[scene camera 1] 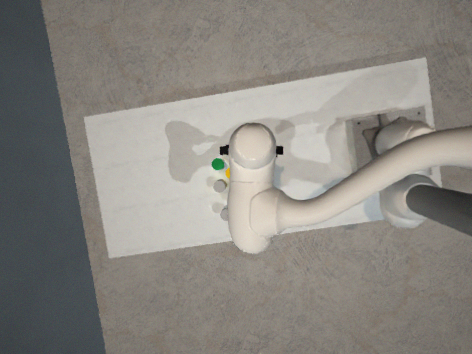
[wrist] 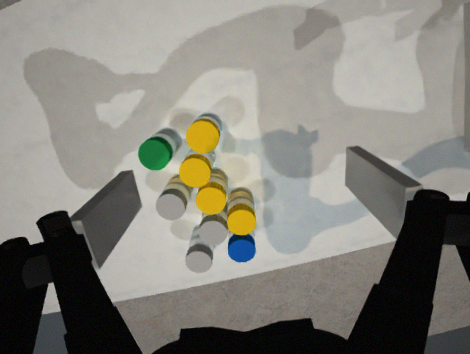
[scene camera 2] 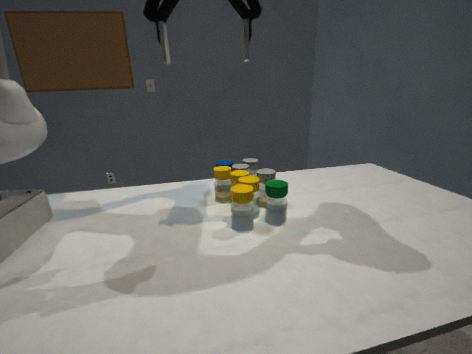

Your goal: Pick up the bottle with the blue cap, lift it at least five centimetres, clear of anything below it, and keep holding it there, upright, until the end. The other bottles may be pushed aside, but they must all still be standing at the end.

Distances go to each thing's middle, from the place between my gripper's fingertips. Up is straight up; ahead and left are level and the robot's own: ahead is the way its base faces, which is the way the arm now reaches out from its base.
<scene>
I see the blue-capped bottle (wrist: 241, 248) 32 cm below my hand, 23 cm to the left of it and 11 cm ahead of it.
</scene>
